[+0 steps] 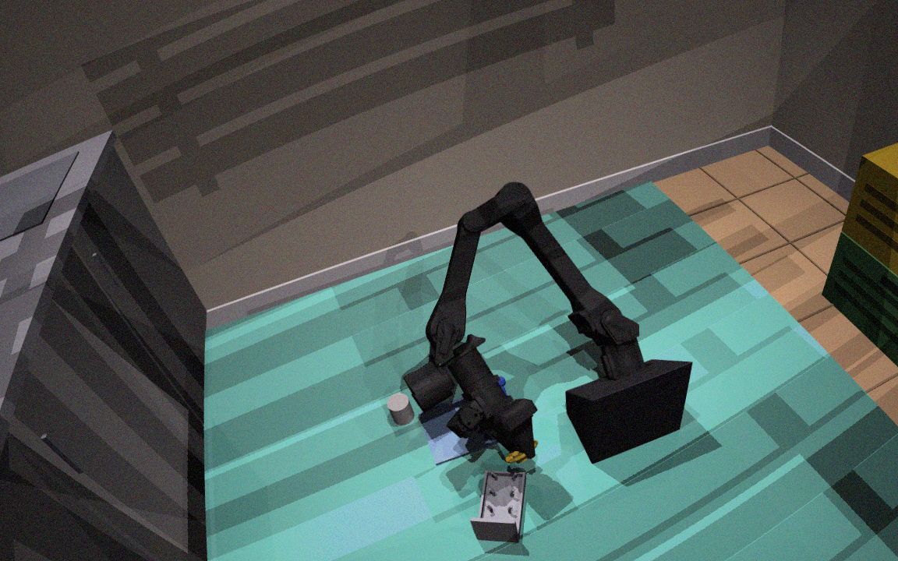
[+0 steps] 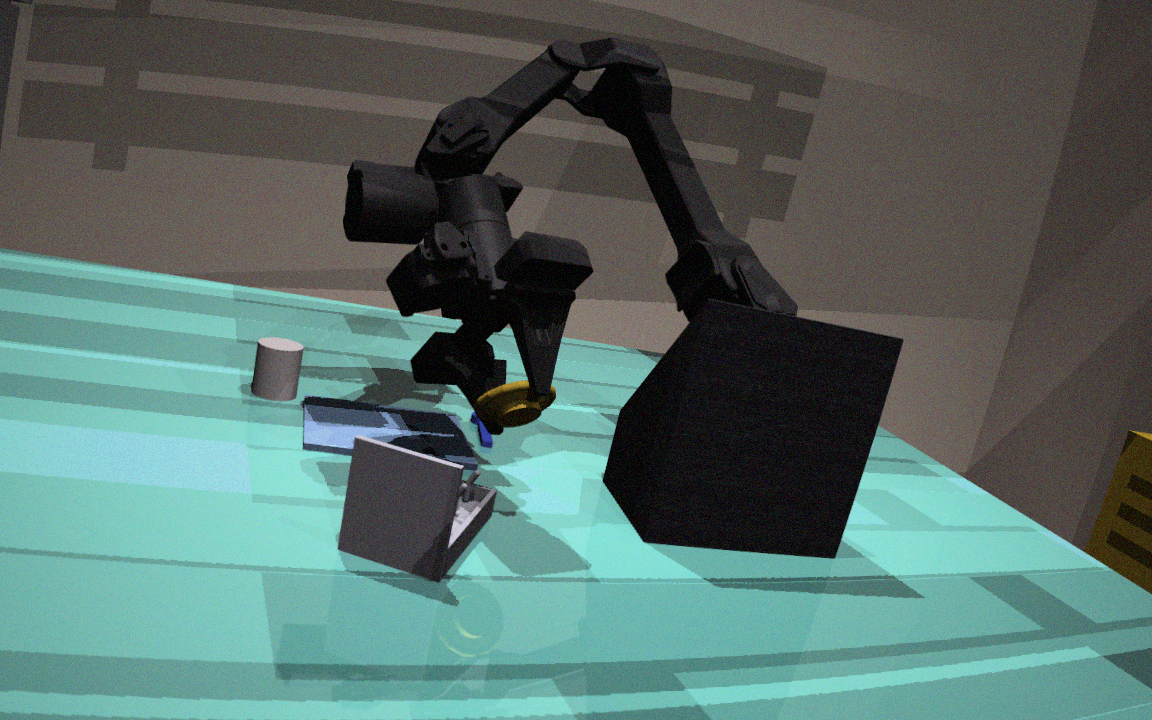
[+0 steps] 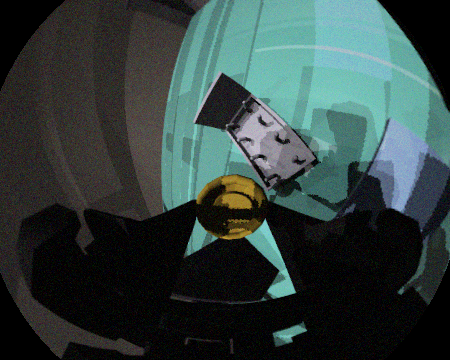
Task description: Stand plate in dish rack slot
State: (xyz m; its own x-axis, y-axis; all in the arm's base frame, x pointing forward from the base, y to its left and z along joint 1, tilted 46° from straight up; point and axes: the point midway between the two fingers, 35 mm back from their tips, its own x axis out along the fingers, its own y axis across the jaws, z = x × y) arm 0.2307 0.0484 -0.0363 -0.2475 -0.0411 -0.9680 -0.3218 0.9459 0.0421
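Now: the dish rack 6 cm ahead of my gripper tip, 4 cm to the left of it and 6 cm below it. Round my gripper tip: blue mat 9 cm ahead, 16 cm to the right, 8 cm below; then blue spoon 1 cm behind, 21 cm to the right, 8 cm below; then yellow plate 1 cm to the right, 1 cm above.
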